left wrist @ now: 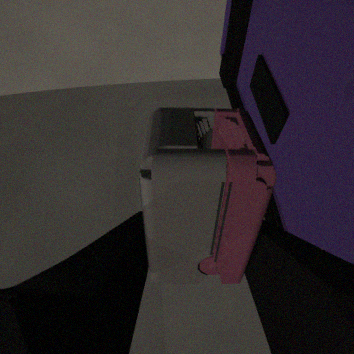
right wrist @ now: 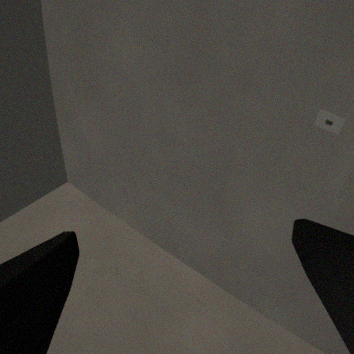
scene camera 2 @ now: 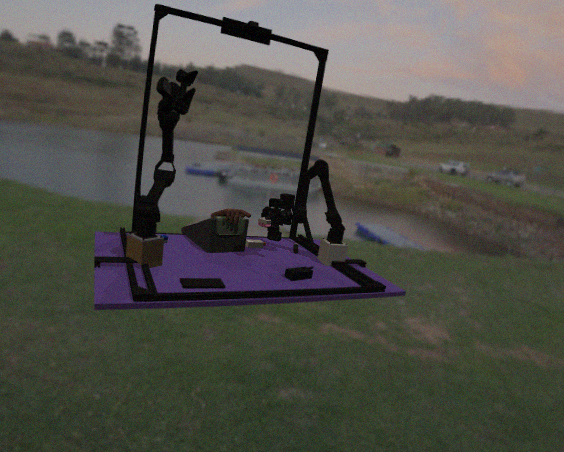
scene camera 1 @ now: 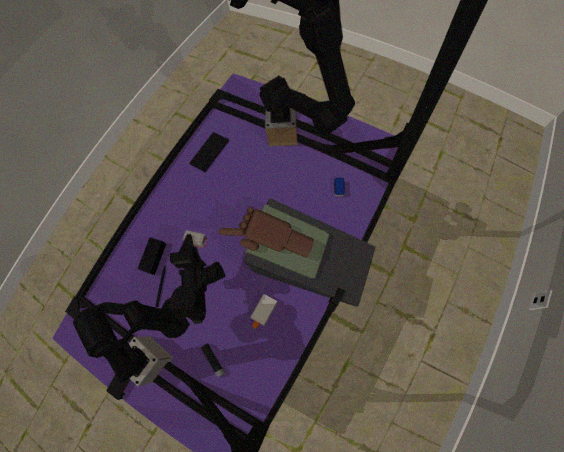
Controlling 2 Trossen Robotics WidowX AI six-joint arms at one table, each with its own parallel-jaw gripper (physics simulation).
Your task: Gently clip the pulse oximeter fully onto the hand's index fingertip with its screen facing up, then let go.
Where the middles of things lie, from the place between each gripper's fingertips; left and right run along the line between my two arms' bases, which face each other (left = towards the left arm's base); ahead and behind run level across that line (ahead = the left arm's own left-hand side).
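Scene:
The pulse oximeter [left wrist: 205,178] is in my sight, and my right gripper is 3 cm past it, 38 cm to the right of it and 52 cm above it. Counted from my right hand, the grey block [scene camera 2: 203,233] is 31 cm behind, 25 cm to the left and 66 cm below.
My left hand is 10 mm past the pulse oximeter. The grey block is 300 mm behind my left hand, 130 mm to the right of it and 140 mm below it. Going by its middle, the grey block is nearer to my left hand than to my right gripper.

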